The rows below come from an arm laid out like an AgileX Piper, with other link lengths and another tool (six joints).
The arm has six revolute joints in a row. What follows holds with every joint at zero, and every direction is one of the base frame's. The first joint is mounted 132.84 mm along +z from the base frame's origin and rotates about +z. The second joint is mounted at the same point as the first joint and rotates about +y. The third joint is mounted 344.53 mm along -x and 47.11 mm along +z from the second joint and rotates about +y. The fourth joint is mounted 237.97 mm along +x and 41.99 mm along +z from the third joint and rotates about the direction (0.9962, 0, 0.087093). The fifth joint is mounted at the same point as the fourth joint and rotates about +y. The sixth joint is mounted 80.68 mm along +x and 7.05 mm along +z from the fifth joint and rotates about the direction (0.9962, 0, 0.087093). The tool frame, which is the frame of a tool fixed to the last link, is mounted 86.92 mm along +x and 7 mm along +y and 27.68 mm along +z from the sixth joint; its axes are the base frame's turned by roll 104.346, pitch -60.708 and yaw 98.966 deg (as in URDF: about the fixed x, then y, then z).
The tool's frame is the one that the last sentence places.
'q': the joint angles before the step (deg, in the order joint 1, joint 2, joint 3, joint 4, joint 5, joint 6). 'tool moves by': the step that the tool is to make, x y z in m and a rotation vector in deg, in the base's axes. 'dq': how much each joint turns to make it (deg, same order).
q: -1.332, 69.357, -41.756, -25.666, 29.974, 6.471
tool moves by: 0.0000, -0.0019, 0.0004, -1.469, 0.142, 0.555
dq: -0.017, 0.005, 0.005, -1.562, 0.105, -0.019
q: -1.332, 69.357, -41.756, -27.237, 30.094, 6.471
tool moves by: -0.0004, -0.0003, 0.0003, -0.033, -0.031, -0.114
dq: 0.000, -0.086, 0.003, -0.125, 0.099, 0.161
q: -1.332, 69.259, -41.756, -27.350, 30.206, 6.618
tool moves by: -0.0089, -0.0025, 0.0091, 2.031, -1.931, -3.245
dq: 0.012, -2.355, -0.013, 0.108, 1.476, 3.509
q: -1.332, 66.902, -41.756, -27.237, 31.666, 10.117
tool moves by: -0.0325, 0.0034, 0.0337, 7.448, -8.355, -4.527
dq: -0.821, -9.264, 0.115, 6.880, 1.528, 1.806
